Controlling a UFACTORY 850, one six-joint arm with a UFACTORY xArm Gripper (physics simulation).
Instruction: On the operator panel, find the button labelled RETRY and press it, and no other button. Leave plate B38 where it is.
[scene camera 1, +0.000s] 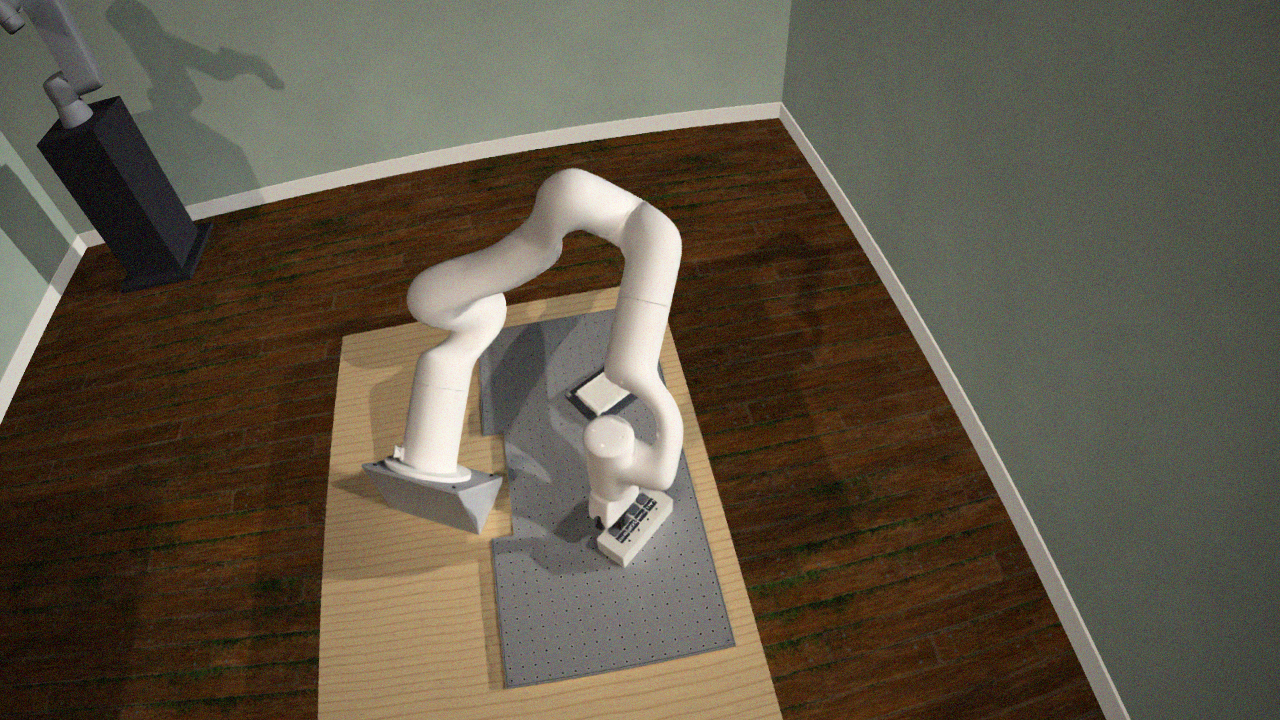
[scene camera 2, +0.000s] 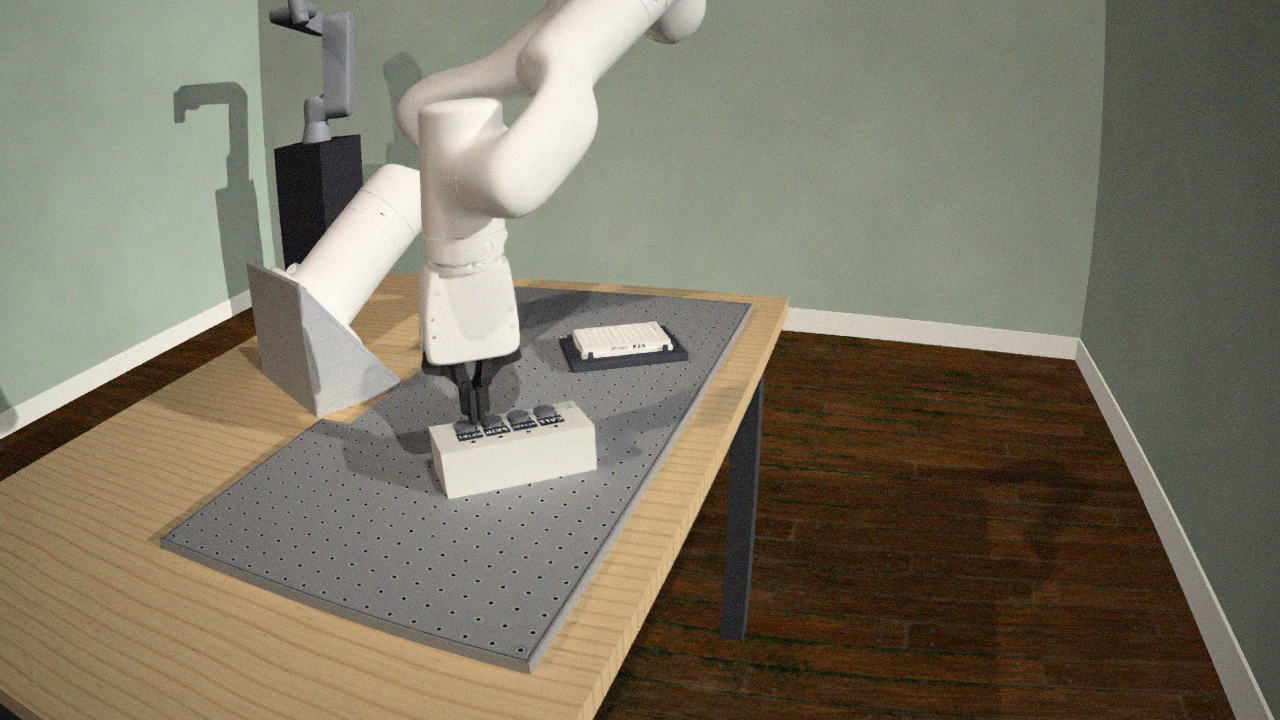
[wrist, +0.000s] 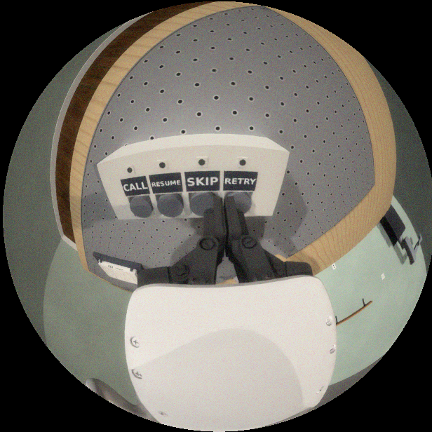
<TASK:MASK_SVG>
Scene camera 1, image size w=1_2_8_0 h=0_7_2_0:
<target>my gripper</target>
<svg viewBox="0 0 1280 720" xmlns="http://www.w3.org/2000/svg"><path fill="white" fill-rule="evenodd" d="M639 487L635 486L630 495L617 501L601 499L591 489L589 495L589 515L592 519L597 516L596 527L601 531L611 526L622 530L626 525L625 515L628 512L629 506L637 498Z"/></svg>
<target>white plate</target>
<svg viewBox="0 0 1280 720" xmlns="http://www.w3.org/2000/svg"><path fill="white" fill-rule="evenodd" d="M604 372L575 393L598 417L603 411L607 411L630 394L630 392L611 383L605 377Z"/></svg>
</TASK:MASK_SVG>
